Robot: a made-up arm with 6 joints. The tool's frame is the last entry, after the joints. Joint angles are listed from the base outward.
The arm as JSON. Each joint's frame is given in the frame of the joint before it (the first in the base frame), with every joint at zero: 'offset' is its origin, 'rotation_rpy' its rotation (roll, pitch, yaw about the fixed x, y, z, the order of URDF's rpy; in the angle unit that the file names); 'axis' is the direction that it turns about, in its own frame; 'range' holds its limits. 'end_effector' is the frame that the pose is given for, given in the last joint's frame.
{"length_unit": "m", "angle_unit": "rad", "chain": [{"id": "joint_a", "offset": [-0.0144, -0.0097, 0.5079], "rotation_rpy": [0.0, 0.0, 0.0], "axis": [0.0, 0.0, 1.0], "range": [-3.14, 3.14]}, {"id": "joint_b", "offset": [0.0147, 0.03, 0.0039], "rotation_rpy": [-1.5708, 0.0, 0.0], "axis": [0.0, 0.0, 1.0], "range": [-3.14, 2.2]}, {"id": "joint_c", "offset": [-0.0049, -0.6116, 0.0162], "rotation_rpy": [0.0, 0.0, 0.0], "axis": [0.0, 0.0, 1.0], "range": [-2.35, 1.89]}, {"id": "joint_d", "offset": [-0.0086, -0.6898, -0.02], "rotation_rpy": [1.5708, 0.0, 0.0], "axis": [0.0, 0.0, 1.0], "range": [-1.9, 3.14]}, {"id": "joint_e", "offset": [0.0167, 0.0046, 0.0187], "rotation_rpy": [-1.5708, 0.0, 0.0], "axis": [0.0, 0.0, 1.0], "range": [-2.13, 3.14]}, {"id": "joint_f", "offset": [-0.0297, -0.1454, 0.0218], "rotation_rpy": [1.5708, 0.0, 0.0], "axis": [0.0, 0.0, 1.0], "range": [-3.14, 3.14]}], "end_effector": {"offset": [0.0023, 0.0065, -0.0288], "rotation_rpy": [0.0, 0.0, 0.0]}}
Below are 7 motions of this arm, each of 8 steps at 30 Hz.
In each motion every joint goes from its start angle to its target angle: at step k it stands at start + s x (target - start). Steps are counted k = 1, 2, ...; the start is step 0. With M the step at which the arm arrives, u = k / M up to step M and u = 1 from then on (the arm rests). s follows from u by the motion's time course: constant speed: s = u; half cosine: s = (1 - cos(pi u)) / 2; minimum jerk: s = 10 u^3 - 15 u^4 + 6 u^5.
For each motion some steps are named. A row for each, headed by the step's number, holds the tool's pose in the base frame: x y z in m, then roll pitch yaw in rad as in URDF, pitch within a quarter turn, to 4 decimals.
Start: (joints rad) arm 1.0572 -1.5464 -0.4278 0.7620 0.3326 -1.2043
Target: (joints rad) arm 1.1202 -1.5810 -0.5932 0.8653 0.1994 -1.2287
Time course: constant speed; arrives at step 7
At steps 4, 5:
4: -0.6715 -1.1446 0.0905 2.2167 -0.9936 -1.2388
5: -0.6538 -1.1394 0.0654 2.2915 -0.9754 -1.2863

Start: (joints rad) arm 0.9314 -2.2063 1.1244 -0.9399 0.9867 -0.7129
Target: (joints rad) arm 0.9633 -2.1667 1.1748 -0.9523 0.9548 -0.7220
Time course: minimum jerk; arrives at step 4
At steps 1, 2, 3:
1: -0.6595 -0.9465 0.5914 0.5883 0.5810 -0.1129
2: -0.6426 -0.9469 0.6221 0.5562 0.5960 -0.1320
3: -0.6253 -0.9461 0.6524 0.5228 0.6097 -0.1521

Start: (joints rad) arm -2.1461 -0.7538 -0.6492 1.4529 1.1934 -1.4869
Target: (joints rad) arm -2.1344 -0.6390 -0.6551 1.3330 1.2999 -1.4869
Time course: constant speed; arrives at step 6
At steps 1, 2, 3, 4, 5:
1: 0.7376 0.8853 1.0884 -0.8234 -1.2852 -2.5366
2: 0.7296 0.8749 1.1121 -0.8013 -1.2597 -2.5769
3: 0.7214 0.8640 1.1356 -0.7856 -1.2338 -2.6111
4: 0.7128 0.8527 1.1589 -0.7751 -1.2076 -2.6406
5: 0.7039 0.8411 1.1818 -0.7687 -1.1812 -2.6664

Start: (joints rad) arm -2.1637 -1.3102 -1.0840 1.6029 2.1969 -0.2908
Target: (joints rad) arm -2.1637 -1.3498 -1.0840 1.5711 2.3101 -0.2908
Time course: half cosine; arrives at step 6
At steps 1, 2, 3, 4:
1: 0.6656 0.7292 0.1477 -0.8487 -0.8842 3.0417
2: 0.6629 0.7267 0.1426 -0.8240 -0.8707 3.0131
3: 0.6591 0.7232 0.1356 -0.7921 -0.8515 2.9758
4: 0.6552 0.7198 0.1286 -0.7621 -0.8313 2.9408

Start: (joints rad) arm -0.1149 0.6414 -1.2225 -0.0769 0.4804 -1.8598
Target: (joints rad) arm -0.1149 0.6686 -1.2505 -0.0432 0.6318 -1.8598
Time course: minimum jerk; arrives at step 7
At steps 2, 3, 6, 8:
2: -0.0446 0.0389 1.7151 0.0633 0.0600 -2.0346
3: -0.0380 0.0382 1.7138 0.0324 0.0466 -2.0287
6: -0.0200 0.0369 1.7094 -0.0518 0.0098 -2.0111
8: -0.0193 0.0368 1.7093 -0.0550 0.0084 -2.0104

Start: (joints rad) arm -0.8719 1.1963 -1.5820 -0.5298 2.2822 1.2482
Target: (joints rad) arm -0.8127 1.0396 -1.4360 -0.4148 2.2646 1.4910
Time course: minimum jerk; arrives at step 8
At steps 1, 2, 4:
1: 0.2614 -0.3556 1.3963 1.9395 0.1066 0.3198
2: 0.2618 -0.3508 1.4043 1.9350 0.0901 0.3259
4: 0.2619 -0.3279 1.4399 1.9160 0.0149 0.3560

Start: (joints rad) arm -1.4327 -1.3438 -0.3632 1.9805 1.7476 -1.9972
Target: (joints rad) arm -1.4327 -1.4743 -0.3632 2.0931 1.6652 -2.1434
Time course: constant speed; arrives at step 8
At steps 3, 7, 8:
3: -0.0524 1.2734 0.3979 2.1370 -0.7350 1.0611
7: -0.0563 1.2663 0.3071 2.1370 -0.5992 1.1154
8: -0.0572 1.2636 0.2845 2.1389 -0.5656 1.1276

